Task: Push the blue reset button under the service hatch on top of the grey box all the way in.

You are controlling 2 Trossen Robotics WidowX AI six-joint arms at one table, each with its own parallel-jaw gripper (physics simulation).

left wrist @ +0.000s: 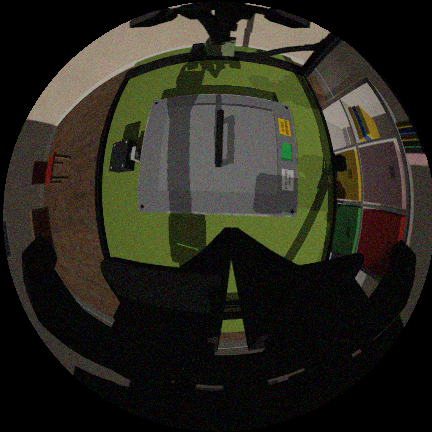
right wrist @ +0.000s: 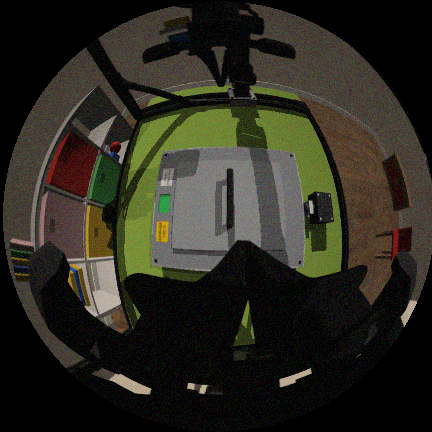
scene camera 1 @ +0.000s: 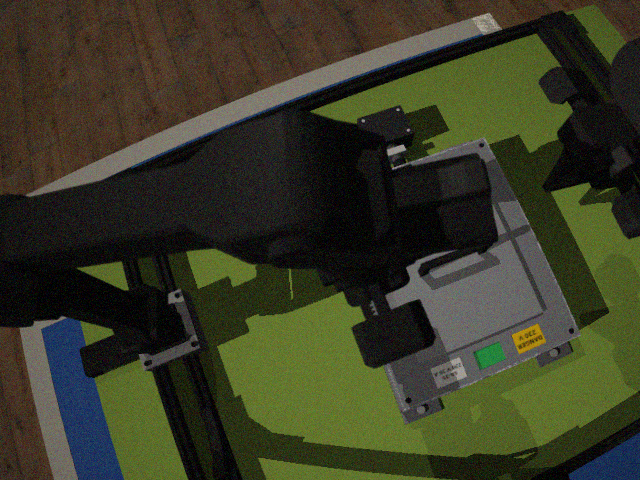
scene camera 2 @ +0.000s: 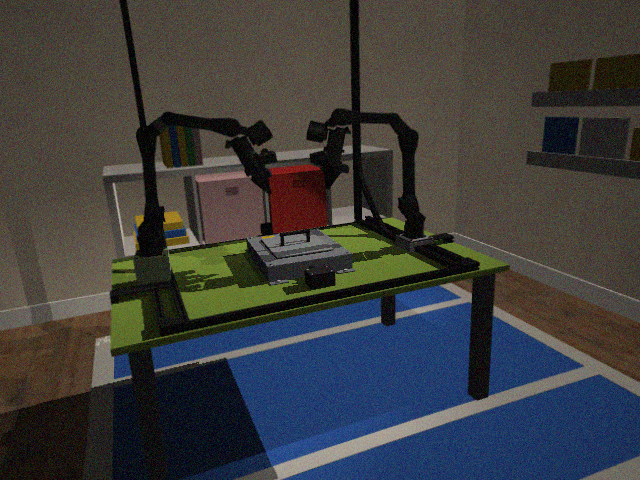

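The grey box (scene camera 1: 499,314) (scene camera 2: 304,268) (left wrist: 160,189) (right wrist: 289,193) stands on the green table (scene camera 1: 309,371) (scene camera 2: 223,276). Its service hatch (scene camera 1: 485,300) (left wrist: 250,169) (right wrist: 193,217) lies flat and shut, with its black handle (scene camera 1: 456,261) (scene camera 2: 295,236) (left wrist: 219,137) (right wrist: 229,197) on top. The blue button is hidden under it. My left gripper (scene camera 2: 329,182) (left wrist: 230,233) is shut and empty, high above the box. My right gripper (scene camera 2: 264,187) (right wrist: 241,245) is shut and empty, also high above it. In scene camera 1 the left arm covers the box's upper part.
A small black block (scene camera 1: 387,124) (scene camera 2: 319,277) (left wrist: 120,155) (right wrist: 320,207) sits beside the box. The box top bears a green patch (scene camera 1: 490,354) and a yellow danger label (scene camera 1: 528,338). Black rails (scene camera 2: 309,300) edge the table. A shelf with a red box (scene camera 2: 294,200) stands behind.
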